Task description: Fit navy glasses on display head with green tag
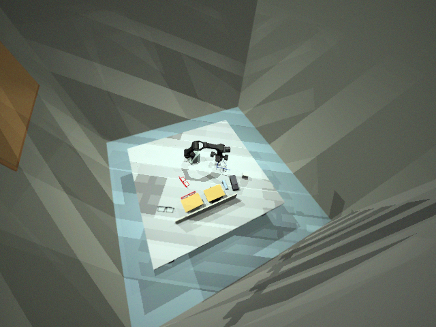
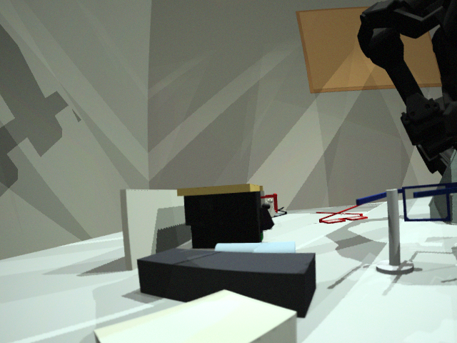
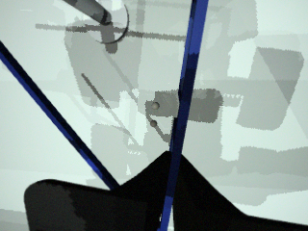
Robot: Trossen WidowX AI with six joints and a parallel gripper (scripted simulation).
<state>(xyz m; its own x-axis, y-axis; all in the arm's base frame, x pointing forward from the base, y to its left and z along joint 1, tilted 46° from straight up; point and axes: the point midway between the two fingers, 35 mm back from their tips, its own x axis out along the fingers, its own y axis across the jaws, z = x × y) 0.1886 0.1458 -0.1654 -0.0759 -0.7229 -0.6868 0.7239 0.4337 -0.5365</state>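
The grey stand post is 120 mm ahead of my gripper tip, 30 mm below it and 20 mm to the right of it. From my gripper tip the other things lie so: light blue cylinder 260 mm ahead, 90 mm to the right, 40 mm below; dark block 300 mm ahead, 40 mm below; cream box 290 mm ahead, 150 mm to the left, 30 mm below.
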